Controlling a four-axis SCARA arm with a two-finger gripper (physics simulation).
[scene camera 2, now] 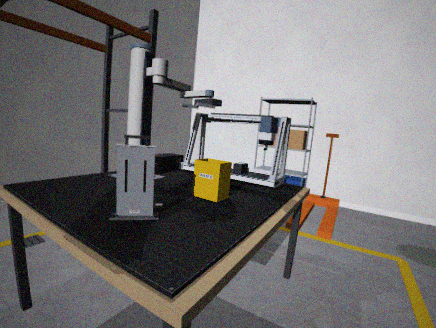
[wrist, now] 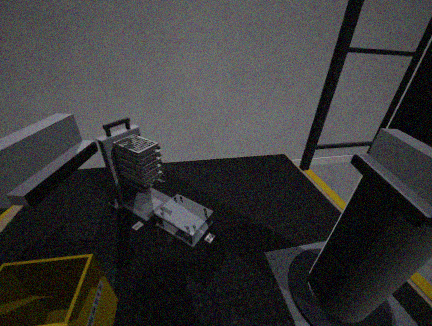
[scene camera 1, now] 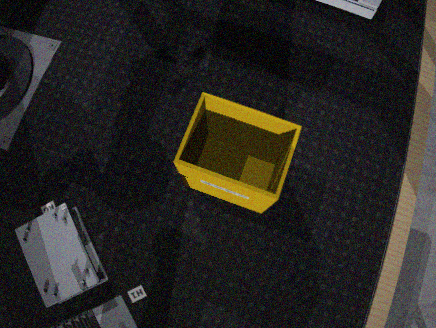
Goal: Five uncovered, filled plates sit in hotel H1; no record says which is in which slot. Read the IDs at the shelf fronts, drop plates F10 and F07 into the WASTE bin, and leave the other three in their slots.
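Frame: origin at the arm's base, x up, y back, z right, level; metres.
Seen in the pictures: gripper, between the fingertips: (scene camera 2: 188, 104) (wrist: 224, 138); arm's base, origin of its link: (wrist: 334, 293).
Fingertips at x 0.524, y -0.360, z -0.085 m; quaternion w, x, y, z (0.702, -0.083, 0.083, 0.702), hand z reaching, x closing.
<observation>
Offsets run from my fingertips to a thing's top centre. "spot": to the spot under its first point.
Hotel H1 {dz +0.514, dx -0.273, dy -0.161 m} (wrist: 139, 162) is a slotted rack with a handle on top, at left centre in the wrist view; several plates or shelves are stacked in it. Its grey back panel {spot: dz +0.578, dx -0.362, dy -0.230 m} (scene camera 2: 135, 180) faces scene camera 2, and part of it shows at the bottom of scene camera 1. The plate IDs are too small to read. The yellow WASTE bin {dz +0.111, dx -0.311, dy -0.286 m} (scene camera 1: 227, 189) (scene camera 2: 212, 181) (wrist: 105, 300) stands open-topped on the table; a lighter patch shows inside it. My gripper (scene camera 2: 201, 104) (wrist: 224, 138) is open and empty, high above the table, away from the hotel.
A low pale platform with small posts {dz +0.386, dx -0.441, dy -0.024 m} (scene camera 1: 65, 255) (wrist: 184, 217) stands beside the hotel. Small labels (scene camera 1: 137, 294) (wrist: 210, 238) lie near them. The arm's column (scene camera 2: 136, 95) (wrist: 370, 250) rises beyond. A gantry frame (scene camera 2: 235, 118) stands behind the bin.
</observation>
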